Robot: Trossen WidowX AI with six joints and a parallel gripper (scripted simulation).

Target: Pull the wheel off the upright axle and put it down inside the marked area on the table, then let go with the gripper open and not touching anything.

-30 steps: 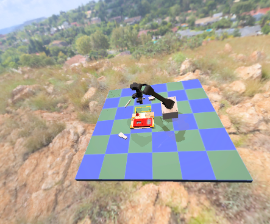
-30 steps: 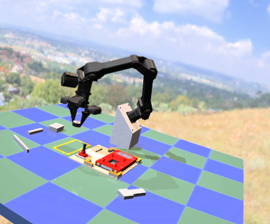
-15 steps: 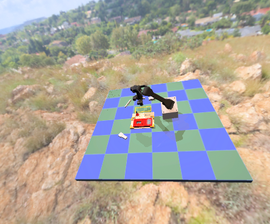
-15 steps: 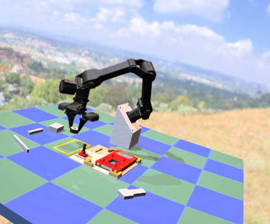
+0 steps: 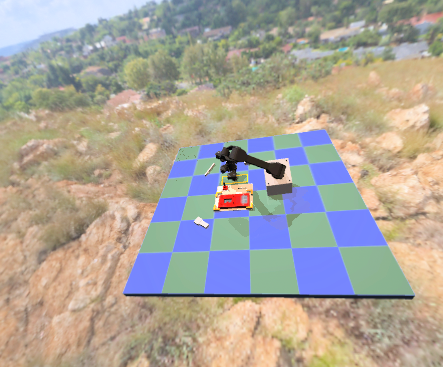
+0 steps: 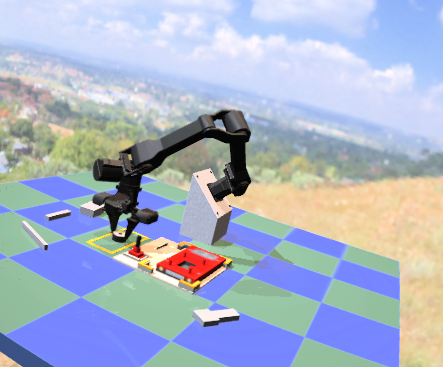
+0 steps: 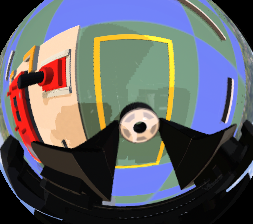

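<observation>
My gripper tip is now right at the wheel. Round my gripper tip: short bar (3 cm ahead, 20 cm to the right); upright axle (6 cm ahead, 9 cm to the left, 2 cm above); long bar (20 cm ahead, 13 cm to the right).
</observation>
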